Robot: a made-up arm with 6 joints. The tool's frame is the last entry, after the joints. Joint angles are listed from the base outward.
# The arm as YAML. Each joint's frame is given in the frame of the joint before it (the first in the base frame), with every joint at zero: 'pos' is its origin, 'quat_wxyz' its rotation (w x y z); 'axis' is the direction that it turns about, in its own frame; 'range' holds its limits. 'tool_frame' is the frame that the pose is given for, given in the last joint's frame.
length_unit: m
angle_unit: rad
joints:
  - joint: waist
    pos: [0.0, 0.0, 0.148]
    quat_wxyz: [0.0, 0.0, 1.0, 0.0]
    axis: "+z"
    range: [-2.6, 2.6]
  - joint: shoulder
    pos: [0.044, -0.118, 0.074]
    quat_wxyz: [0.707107, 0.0, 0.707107, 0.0]
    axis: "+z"
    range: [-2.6, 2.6]
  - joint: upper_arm
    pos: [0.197, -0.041, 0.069]
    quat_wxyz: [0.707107, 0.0, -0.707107, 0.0]
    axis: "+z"
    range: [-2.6, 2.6]
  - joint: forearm
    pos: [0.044, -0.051, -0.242]
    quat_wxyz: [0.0, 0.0, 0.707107, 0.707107]
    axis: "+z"
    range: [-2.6, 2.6]
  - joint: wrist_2
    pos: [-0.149, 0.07, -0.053]
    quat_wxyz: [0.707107, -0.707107, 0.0, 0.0]
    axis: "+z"
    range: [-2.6, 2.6]
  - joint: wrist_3
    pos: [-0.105, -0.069, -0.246]
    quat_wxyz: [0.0, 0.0, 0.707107, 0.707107]
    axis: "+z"
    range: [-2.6, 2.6]
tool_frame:
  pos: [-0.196, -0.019, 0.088]
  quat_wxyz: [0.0, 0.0, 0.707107, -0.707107]
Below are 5 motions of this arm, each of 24 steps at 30 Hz.
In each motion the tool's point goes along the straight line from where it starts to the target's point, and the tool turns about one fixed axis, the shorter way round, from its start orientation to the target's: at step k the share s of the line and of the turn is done. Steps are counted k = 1, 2, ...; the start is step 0. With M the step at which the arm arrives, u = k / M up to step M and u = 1 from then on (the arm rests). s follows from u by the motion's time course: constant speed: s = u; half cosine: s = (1 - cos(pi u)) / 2; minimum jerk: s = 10 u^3 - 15 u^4 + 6 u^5.
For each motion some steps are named. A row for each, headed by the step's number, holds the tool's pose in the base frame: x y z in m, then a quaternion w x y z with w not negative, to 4 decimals.
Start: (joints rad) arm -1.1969 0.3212 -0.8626 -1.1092 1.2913 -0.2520
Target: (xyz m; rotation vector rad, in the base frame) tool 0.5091 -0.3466 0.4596 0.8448 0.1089 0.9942
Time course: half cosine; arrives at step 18
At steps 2, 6, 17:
2: 0.2711 -0.2351 0.5386 0.8152 0.3719 0.0583 0.4401
6: 0.3250 -0.2604 0.5207 0.8104 0.3767 0.0566 0.4452
17: 0.5072 -0.3457 0.4602 0.7935 0.3927 0.0507 0.4622

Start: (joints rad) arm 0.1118 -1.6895 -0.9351 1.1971 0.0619 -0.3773
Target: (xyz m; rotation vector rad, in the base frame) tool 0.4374 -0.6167 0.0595 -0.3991 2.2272 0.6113
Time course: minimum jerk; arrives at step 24
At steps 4, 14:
4: -0.0382 -0.6462 -0.0663 0.7092 0.2589 0.2148 0.6196
14: 0.2665 -0.6273 0.0143 0.5666 -0.0036 0.7057 0.4253

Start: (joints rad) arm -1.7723 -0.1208 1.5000 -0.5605 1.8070 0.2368
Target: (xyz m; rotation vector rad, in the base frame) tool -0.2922 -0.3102 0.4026 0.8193 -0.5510 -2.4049
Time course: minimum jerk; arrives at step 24
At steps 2, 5, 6, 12, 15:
2: -0.0264 -0.3258 0.6455 0.6823 0.1099 -0.1893 -0.6976
5: -0.0423 -0.3249 0.6310 0.6614 0.1228 -0.1916 -0.7147
6: -0.0527 -0.3242 0.6215 0.6473 0.1311 -0.1930 -0.7256
12: -0.1586 -0.3180 0.5247 0.4914 0.2130 -0.2031 -0.8197
15: -0.2187 -0.3145 0.4698 0.3939 0.2558 -0.2052 -0.8587

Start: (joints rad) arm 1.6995 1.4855 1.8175 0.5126 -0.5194 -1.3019
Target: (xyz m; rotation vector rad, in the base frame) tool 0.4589 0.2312 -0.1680 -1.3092 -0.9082 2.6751
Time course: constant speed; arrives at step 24
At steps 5, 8, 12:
5: 0.4384 0.1624 -0.0855 0.0397 0.2117 0.1443 -0.9658
8: 0.4417 0.1733 -0.0986 0.0313 0.2462 0.1686 -0.9539
12: 0.4460 0.1878 -0.1159 0.0201 0.2915 0.2006 -0.9351

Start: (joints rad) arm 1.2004 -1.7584 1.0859 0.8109 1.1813 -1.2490
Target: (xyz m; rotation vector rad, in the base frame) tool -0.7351 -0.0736 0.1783 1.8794 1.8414 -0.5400
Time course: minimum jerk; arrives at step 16
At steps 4, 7, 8, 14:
4: -0.7355 -0.0047 0.0492 0.2150 -0.8012 -0.5444 -0.1246
7: -0.7354 -0.0262 0.0896 0.0778 -0.7918 -0.6054 -0.0237
8: -0.7353 -0.0352 0.1063 0.0201 -0.7802 -0.6249 0.0184
14: -0.7351 -0.0724 0.1760 0.2182 0.6860 0.6675 -0.1904

